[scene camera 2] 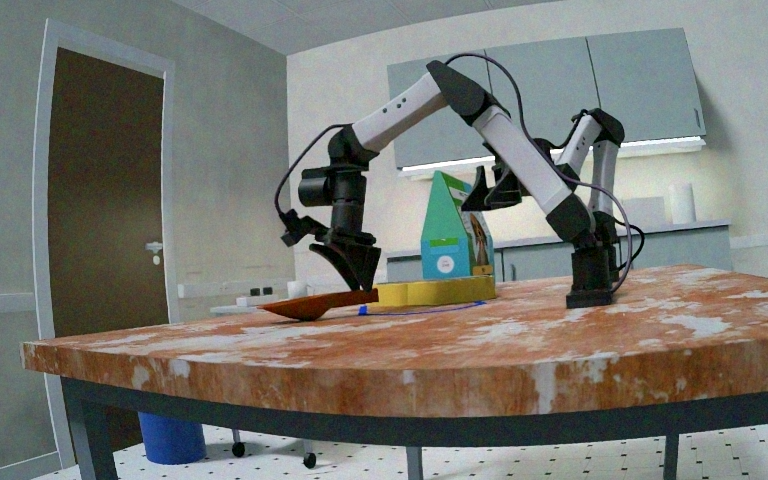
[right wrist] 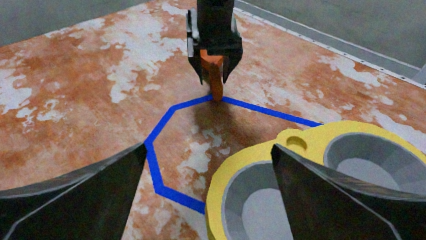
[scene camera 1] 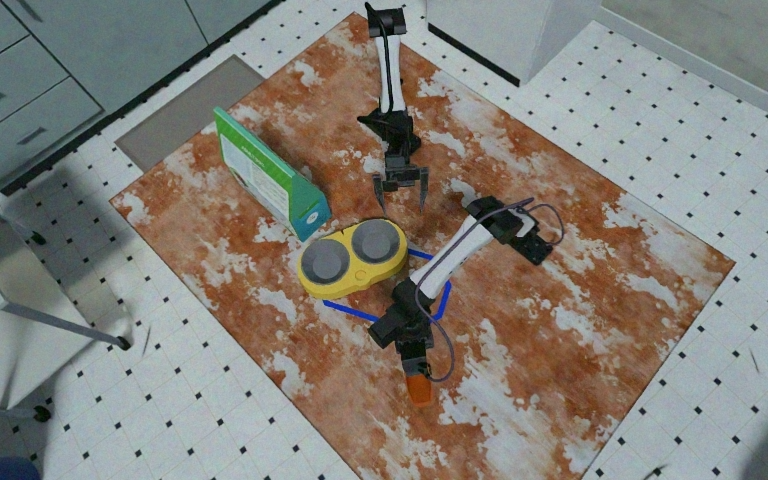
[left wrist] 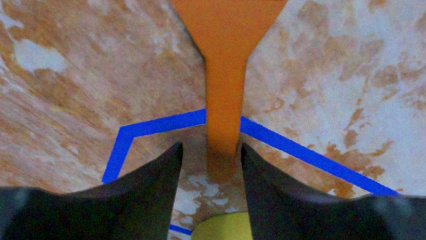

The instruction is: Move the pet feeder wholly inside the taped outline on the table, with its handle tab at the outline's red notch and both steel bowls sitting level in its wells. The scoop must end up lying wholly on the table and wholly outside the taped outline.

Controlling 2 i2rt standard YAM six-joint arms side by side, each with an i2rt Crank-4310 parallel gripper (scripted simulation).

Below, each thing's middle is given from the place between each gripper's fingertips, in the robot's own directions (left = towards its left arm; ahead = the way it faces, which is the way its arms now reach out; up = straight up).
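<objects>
My right gripper (scene camera 2: 472,205) is 120 mm short of the blue taped outline (left wrist: 248,127), 30 mm to the right of it and 190 mm above it. The yellow pet feeder (scene camera 2: 469,290) is 140 mm ahead of my right hand, 60 mm to the right of it and 180 mm below it. I find the teal food bag (scene camera 2: 453,244) 160 mm ahead of my right hand, 370 mm to the right of it and 50 mm below it, while the orange scoop (scene camera 2: 308,308) is 230 mm ahead of my right hand, 270 mm to the left of it and 170 mm below it.
As for my left gripper (scene camera 2: 361,293), it is 30 mm above the orange scoop, 60 mm short of it and 80 mm to the right of it. The yellow pet feeder is 250 mm to the right of my left hand, 20 mm behind it and 30 mm below it. The teal food bag is 560 mm to the right of my left hand, 10 mm behind it and 100 mm above it, and the blue taped outline is 160 mm to the right of my left hand, 40 mm behind it and 50 mm below it.
</objects>
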